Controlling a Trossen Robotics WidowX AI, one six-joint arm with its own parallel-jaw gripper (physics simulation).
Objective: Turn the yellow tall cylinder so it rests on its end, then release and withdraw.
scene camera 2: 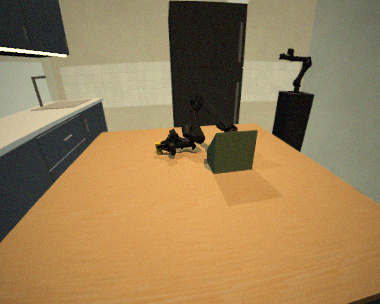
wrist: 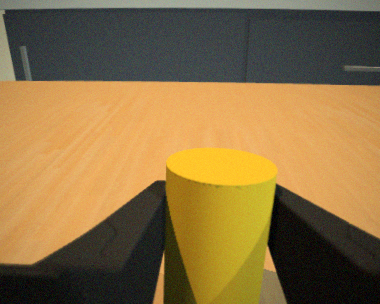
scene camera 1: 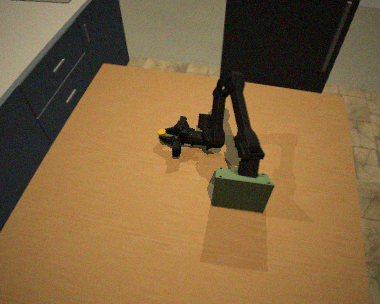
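Observation:
The yellow tall cylinder [scene camera 1: 162, 132] [scene camera 2: 158, 148] [wrist: 217, 220] is upright, its flat round top facing up. My gripper [scene camera 1: 163, 136] [scene camera 2: 159, 148] [wrist: 214, 193] is shut on it, with one black finger pressed on each side in the wrist view. The gripper reaches out low and nearly level over the table. The cylinder's lower end is cut off by the wrist view's bottom edge and too small in the scene views to tell whether it touches the table.
The arm's green base block [scene camera 1: 241, 191] [scene camera 2: 235, 152] stands on the wooden table [scene camera 1: 125, 225] [scene camera 2: 150, 225] [wrist: 100, 130]. Dark cabinets [scene camera 1: 60, 75] [scene camera 2: 70, 137] [wrist: 130, 45] stand beyond the table's left edge. Another black arm [scene camera 2: 302, 72] stands on a black pedestal [scene camera 2: 292, 120] at the right.

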